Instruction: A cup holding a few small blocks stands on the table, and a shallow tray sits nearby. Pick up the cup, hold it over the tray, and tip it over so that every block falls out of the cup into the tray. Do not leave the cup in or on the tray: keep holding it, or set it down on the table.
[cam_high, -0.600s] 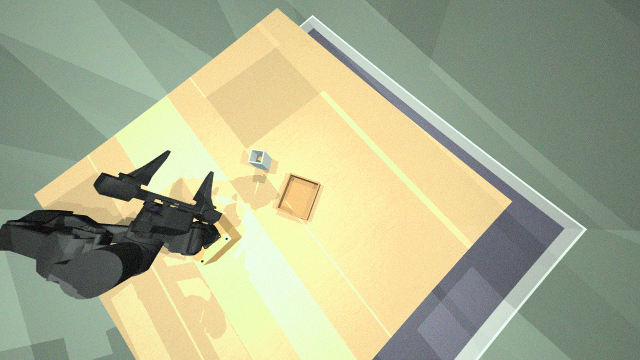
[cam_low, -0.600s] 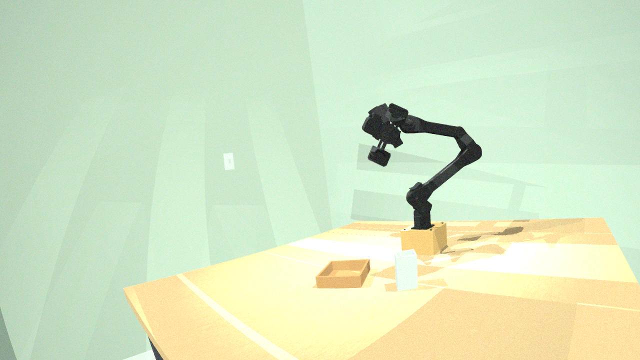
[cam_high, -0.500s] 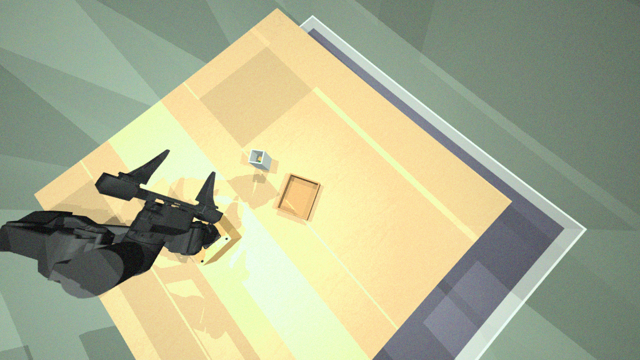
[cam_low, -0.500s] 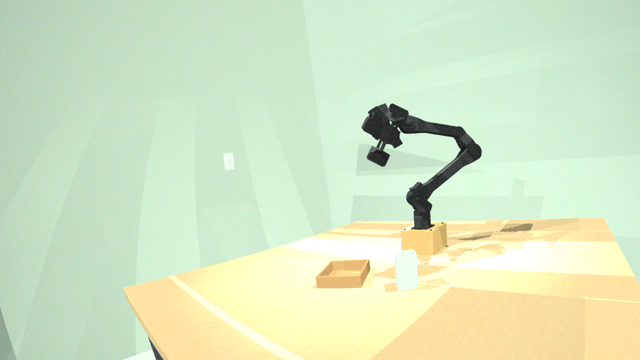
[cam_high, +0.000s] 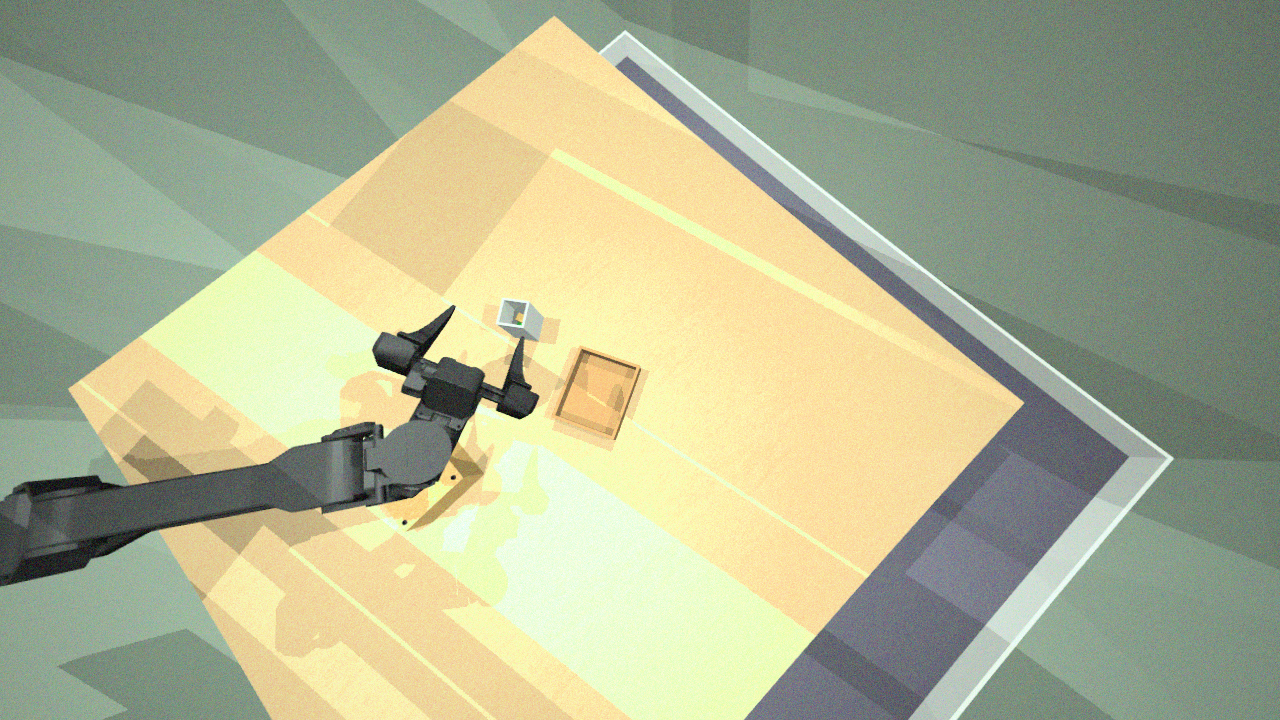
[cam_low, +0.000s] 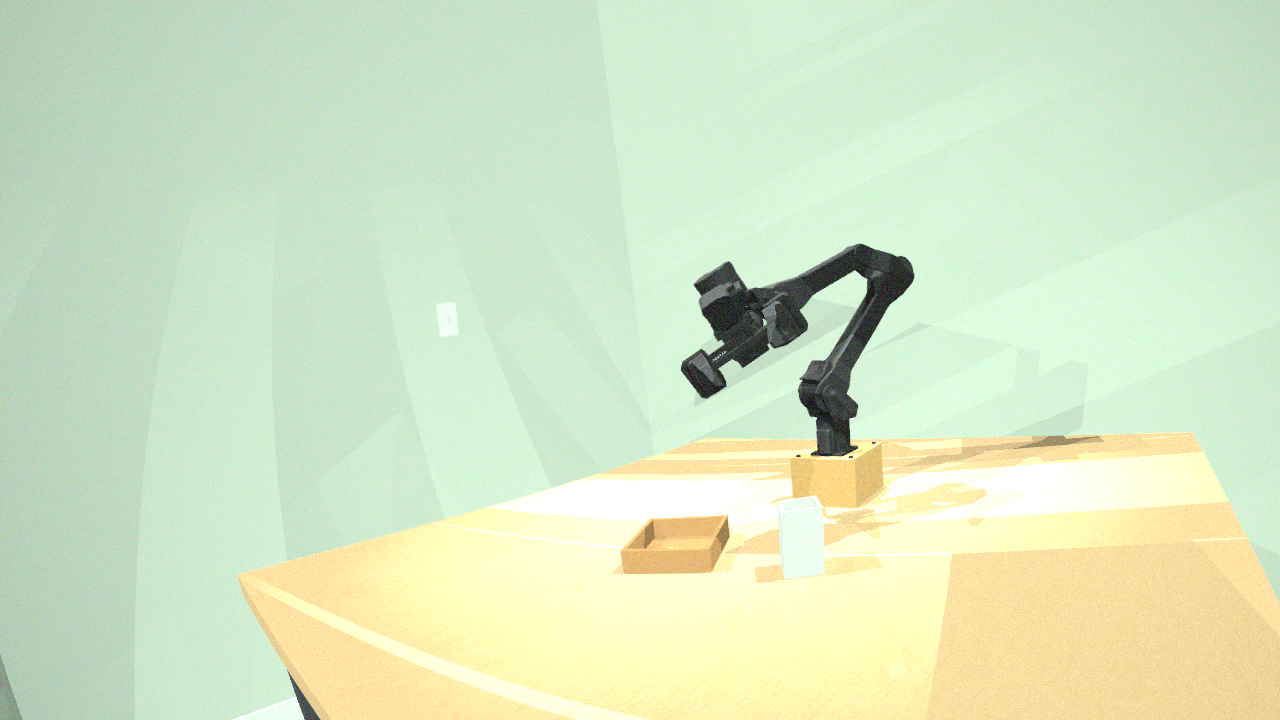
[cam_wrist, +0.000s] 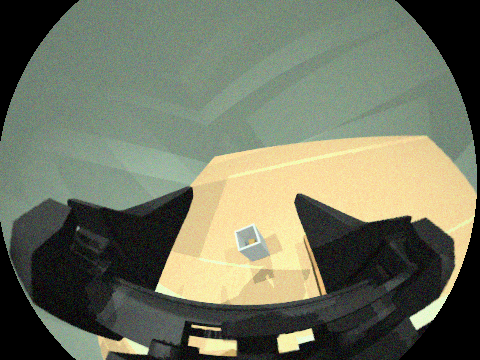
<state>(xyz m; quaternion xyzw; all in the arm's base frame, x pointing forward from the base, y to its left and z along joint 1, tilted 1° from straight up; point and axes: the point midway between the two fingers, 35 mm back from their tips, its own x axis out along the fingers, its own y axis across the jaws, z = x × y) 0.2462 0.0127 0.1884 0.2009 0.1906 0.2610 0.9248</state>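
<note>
Right now the green block is 20 mm ahead of my gripper tip, 80 mm to the left of it and 240 mm below it. Also, from my gripper tip: white square cup (20 mm ahead, 80 mm to the left, 240 mm below); then blue block (20 mm ahead, 80 mm to the left, 250 mm below).
</note>
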